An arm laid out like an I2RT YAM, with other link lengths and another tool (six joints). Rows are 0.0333 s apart.
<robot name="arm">
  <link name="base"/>
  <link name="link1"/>
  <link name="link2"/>
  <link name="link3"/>
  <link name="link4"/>
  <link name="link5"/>
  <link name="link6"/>
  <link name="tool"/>
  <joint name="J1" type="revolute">
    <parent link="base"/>
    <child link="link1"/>
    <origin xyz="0 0 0.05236" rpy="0 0 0"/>
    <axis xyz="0 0 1"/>
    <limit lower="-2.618" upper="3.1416"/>
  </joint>
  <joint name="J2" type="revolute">
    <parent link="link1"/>
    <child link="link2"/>
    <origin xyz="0.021 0.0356 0.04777" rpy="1.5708 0 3.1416"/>
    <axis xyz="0 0 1"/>
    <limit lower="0" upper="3.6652"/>
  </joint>
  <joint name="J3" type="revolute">
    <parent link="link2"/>
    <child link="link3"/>
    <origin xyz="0.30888 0 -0.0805" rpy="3.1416 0 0"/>
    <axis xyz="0 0 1"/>
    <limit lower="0" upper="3.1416"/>
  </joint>
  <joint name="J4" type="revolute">
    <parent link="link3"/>
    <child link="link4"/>
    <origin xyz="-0.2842 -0.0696 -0.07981" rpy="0 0 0"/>
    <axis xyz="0 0 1"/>
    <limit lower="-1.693" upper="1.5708"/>
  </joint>
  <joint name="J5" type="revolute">
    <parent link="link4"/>
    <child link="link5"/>
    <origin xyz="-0.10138 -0.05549 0.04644" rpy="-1.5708 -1.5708 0"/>
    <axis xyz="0 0 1"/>
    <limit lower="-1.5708" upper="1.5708"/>
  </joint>
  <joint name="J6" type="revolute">
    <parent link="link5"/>
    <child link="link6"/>
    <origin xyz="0 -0.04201 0.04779" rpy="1.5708 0 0"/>
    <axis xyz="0 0 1"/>
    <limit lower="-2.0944" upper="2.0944"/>
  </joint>
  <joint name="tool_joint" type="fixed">
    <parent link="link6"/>
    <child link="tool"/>
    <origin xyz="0.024 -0.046 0.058" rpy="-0.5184 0 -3.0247"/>
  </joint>
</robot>
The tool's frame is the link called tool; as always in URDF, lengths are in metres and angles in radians.
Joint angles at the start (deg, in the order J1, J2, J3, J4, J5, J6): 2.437 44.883 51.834 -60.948 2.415 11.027
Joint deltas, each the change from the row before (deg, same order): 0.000 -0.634 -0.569 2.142 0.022 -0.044; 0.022 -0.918 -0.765 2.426 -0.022 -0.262; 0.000 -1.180 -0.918 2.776 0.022 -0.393; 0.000 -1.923 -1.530 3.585 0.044 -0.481; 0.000 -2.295 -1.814 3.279 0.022 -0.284; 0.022 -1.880 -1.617 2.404 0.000 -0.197; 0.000 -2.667 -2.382 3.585 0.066 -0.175; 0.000 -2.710 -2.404 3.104 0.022 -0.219; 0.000 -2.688 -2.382 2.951 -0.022 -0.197; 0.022 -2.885 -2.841 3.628 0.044 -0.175
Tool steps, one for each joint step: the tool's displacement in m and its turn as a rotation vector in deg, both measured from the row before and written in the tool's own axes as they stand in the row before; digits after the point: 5 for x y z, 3 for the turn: 0.00126 0.00455 0.00055 -2.107 0.540 0.365; 0.00155 0.00482 -0.00003 -2.447 0.789 0.255; 0.00155 0.00571 -0.00067 -2.906 0.893 0.205; 0.00137 0.00609 -0.00211 -3.818 1.114 0.278; 0.00048 0.00416 -0.00361 -3.610 0.963 0.411; 0.00005 0.00158 -0.00302 -2.555 0.705 0.294; -0.00023 0.00231 -0.00420 -3.735 0.871 0.493; -0.00057 0.00081 -0.00484 -3.284 0.819 0.392; -0.00060 0.00048 -0.00497 -3.128 0.802 0.400; -0.00074 -0.00012 -0.00481 -3.543 0.834 0.456
